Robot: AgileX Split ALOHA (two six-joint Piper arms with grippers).
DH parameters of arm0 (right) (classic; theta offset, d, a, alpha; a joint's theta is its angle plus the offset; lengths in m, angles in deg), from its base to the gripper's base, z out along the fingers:
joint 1: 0 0.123 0 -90
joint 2: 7.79 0 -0.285 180
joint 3: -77.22 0 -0.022 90
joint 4: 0 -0.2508 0 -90
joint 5: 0 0 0.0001 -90
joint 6: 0 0.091 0 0
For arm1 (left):
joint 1: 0 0.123 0 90
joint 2: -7.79 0 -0.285 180
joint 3: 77.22 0 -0.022 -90
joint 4: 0 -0.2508 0 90
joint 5: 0 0 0.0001 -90
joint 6: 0 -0.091 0 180
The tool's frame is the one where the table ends.
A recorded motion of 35 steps. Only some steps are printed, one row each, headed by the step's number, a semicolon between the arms.
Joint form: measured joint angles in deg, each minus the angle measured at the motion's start. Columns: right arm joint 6, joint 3, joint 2, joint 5, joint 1, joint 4; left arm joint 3, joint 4, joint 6, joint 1, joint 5, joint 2.
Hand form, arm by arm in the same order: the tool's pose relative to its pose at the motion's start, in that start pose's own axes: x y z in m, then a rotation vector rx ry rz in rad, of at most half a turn. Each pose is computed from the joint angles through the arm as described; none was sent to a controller.
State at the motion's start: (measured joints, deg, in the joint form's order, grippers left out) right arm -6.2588 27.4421 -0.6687 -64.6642 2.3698 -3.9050; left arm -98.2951 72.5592 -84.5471 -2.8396 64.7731 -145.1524
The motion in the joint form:
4: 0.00 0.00 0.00 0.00 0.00 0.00; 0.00 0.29 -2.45 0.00 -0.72 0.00
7: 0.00 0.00 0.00 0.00 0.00 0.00; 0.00 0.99 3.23 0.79 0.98 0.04
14: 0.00 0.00 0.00 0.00 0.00 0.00; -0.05 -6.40 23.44 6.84 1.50 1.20
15: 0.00 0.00 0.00 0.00 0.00 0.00; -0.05 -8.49 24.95 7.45 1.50 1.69
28: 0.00 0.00 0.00 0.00 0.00 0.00; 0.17 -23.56 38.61 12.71 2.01 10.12
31: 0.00 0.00 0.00 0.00 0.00 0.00; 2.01 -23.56 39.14 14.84 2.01 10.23
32: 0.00 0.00 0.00 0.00 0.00 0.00; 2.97 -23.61 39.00 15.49 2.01 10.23
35: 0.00 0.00 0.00 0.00 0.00 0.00; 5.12 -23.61 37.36 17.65 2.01 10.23
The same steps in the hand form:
4: 0.0000 0.0000 0.0000 0.0000 0.0000 0.0000; -0.0005 0.0011 0.0000 -0.0122 -0.0055 0.0406
7: 0.0000 0.0000 0.0000 0.0000 0.0000 0.0000; -0.0006 0.0017 -0.0056 0.0099 -0.0220 -0.0696
14: 0.0000 0.0000 0.0000 0.0000 0.0000 0.0000; 0.0122 0.0222 -0.0522 -0.0733 0.0138 -0.4055
15: 0.0000 0.0000 0.0000 0.0000 0.0000 0.0000; 0.0134 0.0230 -0.0585 -0.0918 0.0343 -0.4165
28: 0.0000 0.0000 0.0000 0.0000 0.0000 0.0000; 0.0002 0.0088 -0.1307 -0.2831 0.1194 -0.4969
31: 0.0000 0.0000 0.0000 0.0000 0.0000 0.0000; 0.0136 0.0140 -0.1419 -0.2897 0.1084 -0.5528
32: 0.0000 0.0000 0.0000 0.0000 0.0000 0.0000; 0.0198 0.0154 -0.1443 -0.2885 0.1100 -0.5704
35: 0.0000 0.0000 0.0000 0.0000 0.0000 0.0000; 0.0355 0.0197 -0.1542 -0.2883 0.1063 -0.5948

